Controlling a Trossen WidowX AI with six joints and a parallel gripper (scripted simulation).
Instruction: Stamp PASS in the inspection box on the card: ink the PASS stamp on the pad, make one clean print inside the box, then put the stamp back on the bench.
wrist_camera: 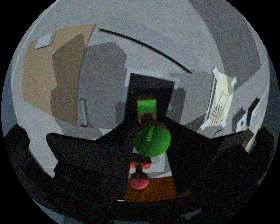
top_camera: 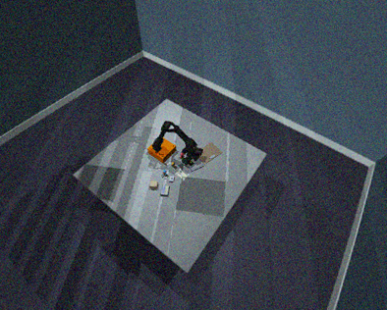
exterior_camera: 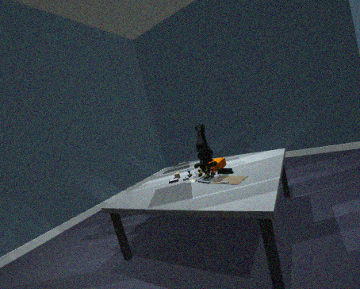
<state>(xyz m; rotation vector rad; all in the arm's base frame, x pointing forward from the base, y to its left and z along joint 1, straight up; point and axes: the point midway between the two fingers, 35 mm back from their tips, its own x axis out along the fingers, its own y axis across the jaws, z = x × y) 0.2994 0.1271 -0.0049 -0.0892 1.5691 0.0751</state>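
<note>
The green-knob stamp is right at my gripper tip. From my gripper tip the other things lie so: dark rectangular pad: 3 cm below; white card: 14 cm to the right, 4 cm below, 3 cm ahead; red-knobbed stamp: 10 cm behind, 2 cm below.
</note>
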